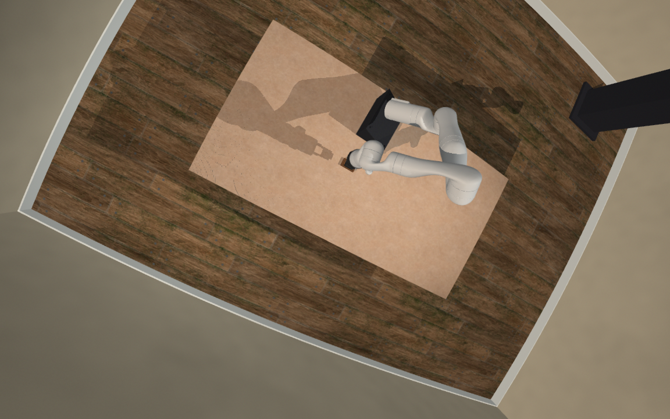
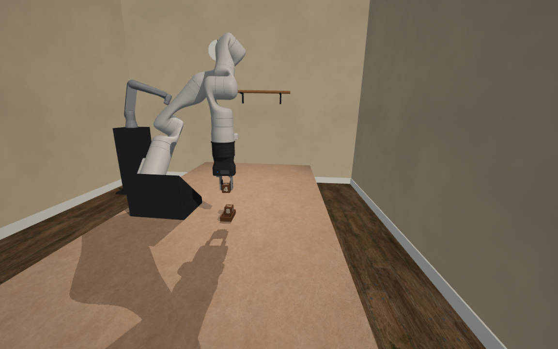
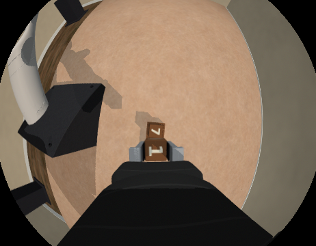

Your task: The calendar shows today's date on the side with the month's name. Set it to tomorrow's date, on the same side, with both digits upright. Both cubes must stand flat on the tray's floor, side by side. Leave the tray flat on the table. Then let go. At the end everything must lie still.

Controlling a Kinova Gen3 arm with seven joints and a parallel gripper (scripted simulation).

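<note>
Right now the dark wooden tray is 130 mm below my hand and 10 mm to the left of it. Also, from my hand: brown cube: 10 mm below.
</note>
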